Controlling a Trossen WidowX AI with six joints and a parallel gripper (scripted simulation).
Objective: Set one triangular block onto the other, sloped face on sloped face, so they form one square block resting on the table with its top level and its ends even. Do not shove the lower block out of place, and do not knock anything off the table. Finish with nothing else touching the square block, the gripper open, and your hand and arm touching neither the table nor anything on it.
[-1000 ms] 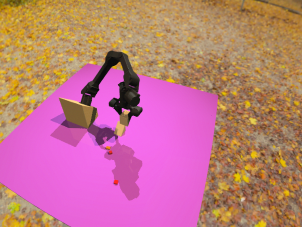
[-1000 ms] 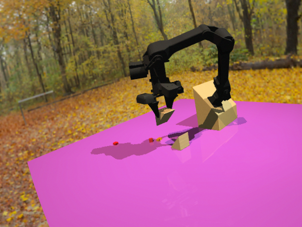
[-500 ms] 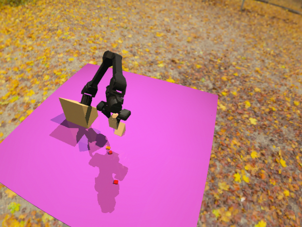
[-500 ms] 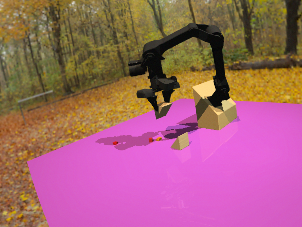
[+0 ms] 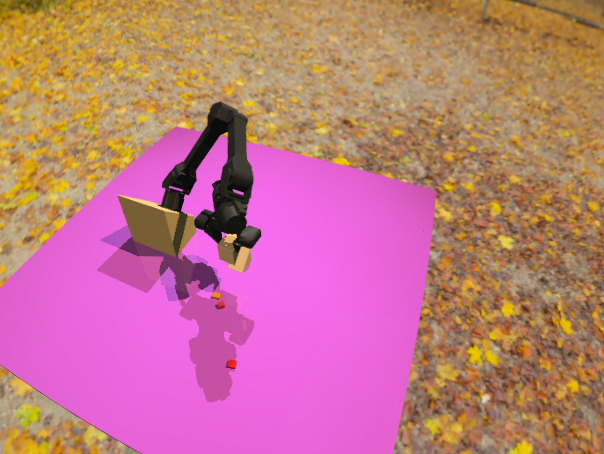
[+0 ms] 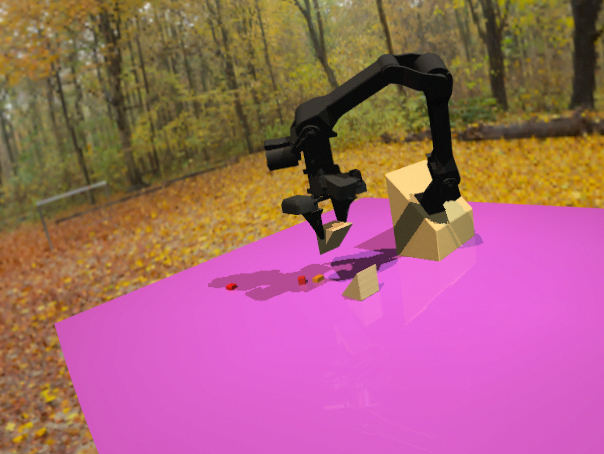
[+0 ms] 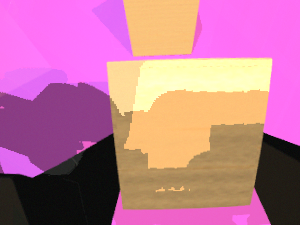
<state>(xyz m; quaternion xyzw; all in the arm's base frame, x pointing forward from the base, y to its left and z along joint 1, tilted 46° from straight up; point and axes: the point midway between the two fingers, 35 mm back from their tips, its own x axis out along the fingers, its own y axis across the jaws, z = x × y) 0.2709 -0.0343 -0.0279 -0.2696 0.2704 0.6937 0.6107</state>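
The tan wooden square block lies 10 mm behind my gripper tip, 70 mm to the left of it and 110 mm below it. Also, from my gripper tip: triangular block: 10 mm to the right, 10 mm above; orange piece: 90 mm to the right, 120 mm below.
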